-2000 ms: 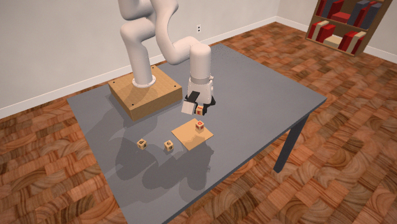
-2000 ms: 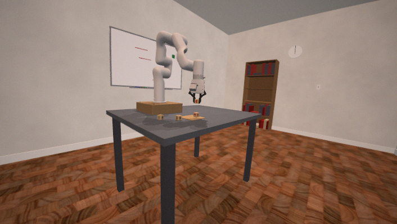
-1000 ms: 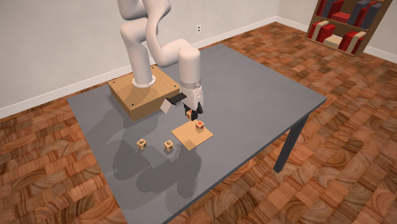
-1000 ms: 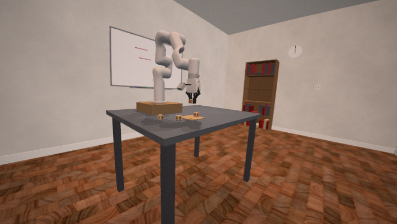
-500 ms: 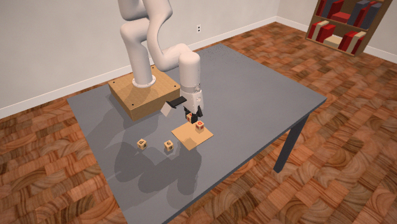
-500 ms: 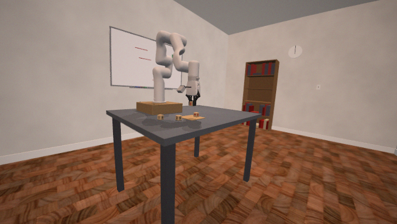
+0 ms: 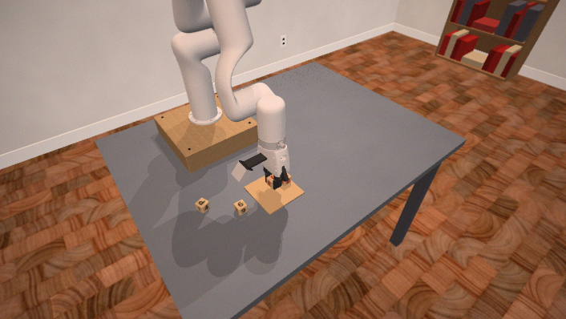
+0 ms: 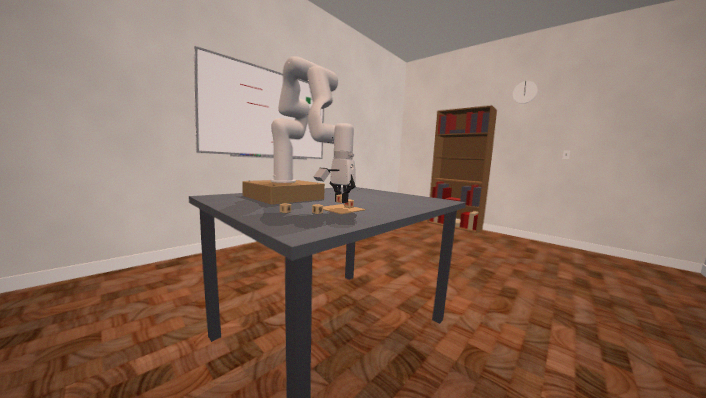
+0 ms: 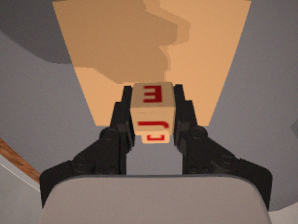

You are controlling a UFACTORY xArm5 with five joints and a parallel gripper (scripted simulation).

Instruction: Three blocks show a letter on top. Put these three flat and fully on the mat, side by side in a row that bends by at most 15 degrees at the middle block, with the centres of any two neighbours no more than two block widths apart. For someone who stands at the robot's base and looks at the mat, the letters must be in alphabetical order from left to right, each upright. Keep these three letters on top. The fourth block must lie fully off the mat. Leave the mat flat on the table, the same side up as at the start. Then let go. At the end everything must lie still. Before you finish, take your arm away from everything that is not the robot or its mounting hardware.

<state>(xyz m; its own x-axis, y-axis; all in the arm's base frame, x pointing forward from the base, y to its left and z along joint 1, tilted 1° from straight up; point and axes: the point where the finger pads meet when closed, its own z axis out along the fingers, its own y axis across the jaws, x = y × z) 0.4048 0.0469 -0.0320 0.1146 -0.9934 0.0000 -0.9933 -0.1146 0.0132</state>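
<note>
Now: hand 5 cm above the tan mat. Round my hand: wooden block 1 cm behind, 5 cm to the left, 3 cm below.
</note>
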